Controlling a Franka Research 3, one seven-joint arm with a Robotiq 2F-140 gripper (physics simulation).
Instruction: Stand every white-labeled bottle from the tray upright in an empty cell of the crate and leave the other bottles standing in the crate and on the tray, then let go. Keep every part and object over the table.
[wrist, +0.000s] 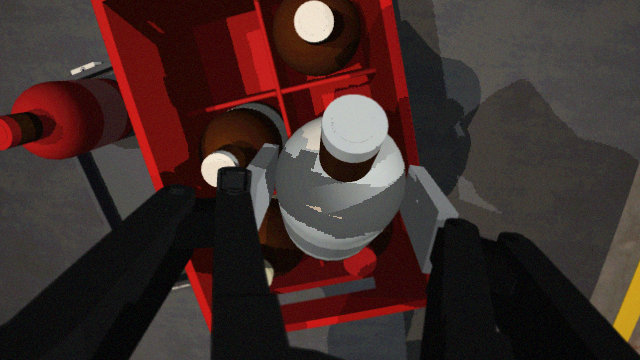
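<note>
My gripper (340, 178) is shut on a pale grey-white bottle (340, 210) with a dark neck and white cap. The bottle's cap leans toward the top of the view. It is over the right column of the red crate (131, 100); its base and its height in the crate are hidden. Brown bottles with white caps stand in the crate: one (300, 55) at the upper right, one (240, 130) left of the held bottle, and one (280, 245) at the lower left, mostly hidden by a finger. The upper-left cell shows no bottle.
A red bottle (60, 120) stands left of the crate on the tray, whose dark rail (100, 190) shows below it. A thin divider (325, 82) crosses the crate above the held bottle. The right finger is near the crate's right wall. A yellow line (627, 305) shows at lower right.
</note>
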